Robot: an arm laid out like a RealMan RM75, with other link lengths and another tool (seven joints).
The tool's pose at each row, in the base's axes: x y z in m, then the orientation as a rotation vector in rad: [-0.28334, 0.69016, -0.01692, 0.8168, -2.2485, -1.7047]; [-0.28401, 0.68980, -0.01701, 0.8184, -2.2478, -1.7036]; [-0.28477, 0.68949, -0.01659, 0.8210, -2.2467, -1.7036]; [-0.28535, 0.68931, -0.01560, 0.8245, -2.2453, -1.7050]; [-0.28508, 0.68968, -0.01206, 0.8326, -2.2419, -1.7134]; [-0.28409, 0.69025, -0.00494, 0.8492, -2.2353, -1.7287]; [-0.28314, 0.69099, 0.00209, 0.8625, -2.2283, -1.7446]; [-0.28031, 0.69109, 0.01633, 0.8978, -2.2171, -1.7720]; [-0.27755, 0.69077, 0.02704, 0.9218, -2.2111, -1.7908]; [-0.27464, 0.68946, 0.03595, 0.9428, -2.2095, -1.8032]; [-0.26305, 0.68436, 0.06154, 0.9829, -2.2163, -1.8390]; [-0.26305, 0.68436, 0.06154, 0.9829, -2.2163, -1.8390]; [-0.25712, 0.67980, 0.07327, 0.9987, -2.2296, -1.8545]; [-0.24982, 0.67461, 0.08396, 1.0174, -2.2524, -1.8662]
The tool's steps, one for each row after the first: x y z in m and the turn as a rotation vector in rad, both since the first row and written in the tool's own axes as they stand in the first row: [0.00076, 0.00005, 0.00005, 0.0002, 0.0014, -0.0005]; [0.00149, 0.00062, 0.00002, -0.0001, 0.0026, -0.0020]; [0.00190, 0.00169, -0.00016, -0.0009, 0.0033, -0.0045]; [0.00090, 0.00499, -0.00109, -0.0048, 0.0018, -0.0124]; [-0.00140, 0.01145, -0.00332, -0.0119, -0.0003, -0.0278]; [-0.00373, 0.01787, -0.00536, -0.0197, -0.0033, -0.0413]; [-0.00847, 0.03035, -0.01107, -0.0307, -0.0071, -0.0730]; [-0.01233, 0.03948, -0.01599, -0.0372, -0.0110, -0.0950]; [-0.01549, 0.04669, -0.02124, -0.0391, -0.0144, -0.1134]; [-0.02652, 0.06620, -0.03893, -0.0409, -0.0347, -0.1551]; [-0.02652, 0.06620, -0.03893, -0.0409, -0.0347, -0.1551]; [-0.03089, 0.07455, -0.04917, -0.0358, -0.0500, -0.1741]; [-0.03588, 0.08139, -0.06024, -0.0234, -0.0683, -0.1952]
